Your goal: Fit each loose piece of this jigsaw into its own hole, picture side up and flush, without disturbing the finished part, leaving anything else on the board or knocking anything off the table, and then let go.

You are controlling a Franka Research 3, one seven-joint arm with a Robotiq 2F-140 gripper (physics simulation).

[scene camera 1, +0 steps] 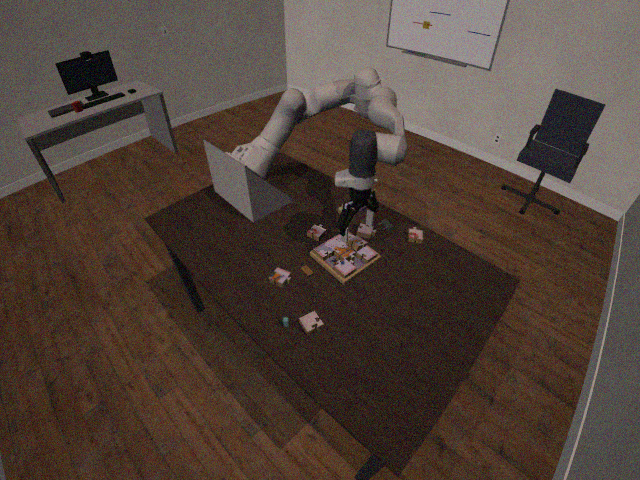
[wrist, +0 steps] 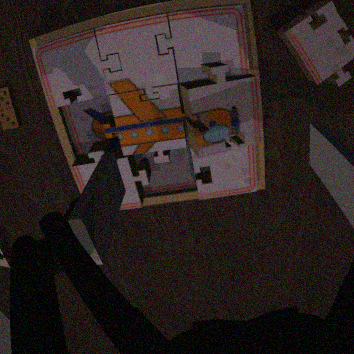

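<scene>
The puzzle board [scene camera 1: 343, 279] [wrist: 227, 198] shows an airplane picture. In the wrist view, the middle-left and bottom-middle holes are open. The airplane-nose piece [wrist: 219, 107] is at the middle right, with wooden sides visible and looking uneven with its neighbours. My gripper [scene camera 1: 356, 227] [wrist: 215, 156] is open and empty, its fingers spread either side of that piece. Loose pieces [scene camera 1: 316, 231] [scene camera 1: 366, 230] [scene camera 1: 415, 235] [scene camera 1: 280, 276] [scene camera 1: 311, 321] lie around the board. A loose piece [wrist: 325, 45] also shows at the top right in the wrist view. A finger hides part of the bottom-left piece.
A small tan block [scene camera 1: 307, 270] [wrist: 7, 108] lies beside the board. A small teal object [scene camera 1: 285, 321] is near the front loose piece. A grey object [scene camera 1: 386, 224] lies behind the board to the right. A white upright panel [scene camera 1: 228, 180] stands near the arm base on the dark table [scene camera 1: 403, 330].
</scene>
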